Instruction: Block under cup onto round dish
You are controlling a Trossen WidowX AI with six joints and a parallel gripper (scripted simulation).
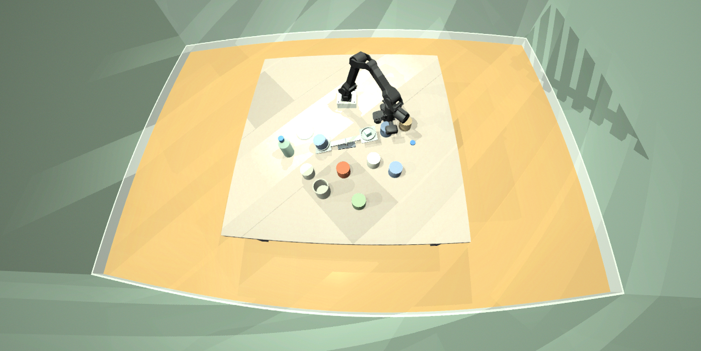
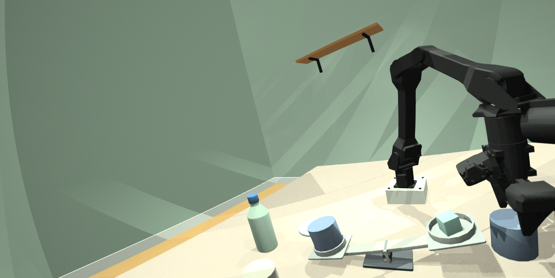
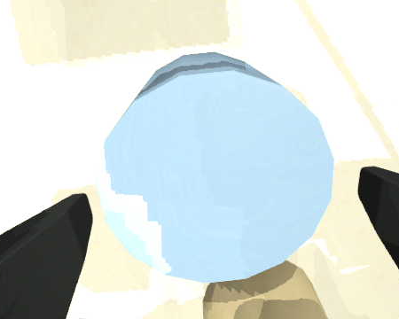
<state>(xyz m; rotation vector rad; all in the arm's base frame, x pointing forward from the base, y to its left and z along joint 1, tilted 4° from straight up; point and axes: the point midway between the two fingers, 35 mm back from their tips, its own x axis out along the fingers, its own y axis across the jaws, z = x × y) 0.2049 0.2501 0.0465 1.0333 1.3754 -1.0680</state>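
Right now my gripper tip is 480 mm to the left of the white round dish, 60 mm above it and 30 mm short of it. Round my gripper tip: tan cylinder: 100 mm to the left, 60 mm behind, 20 mm below; then bottle: 550 mm to the right, 170 mm ahead, 50 mm above; then balance beam: 230 mm to the right, 100 mm ahead, 20 mm below.
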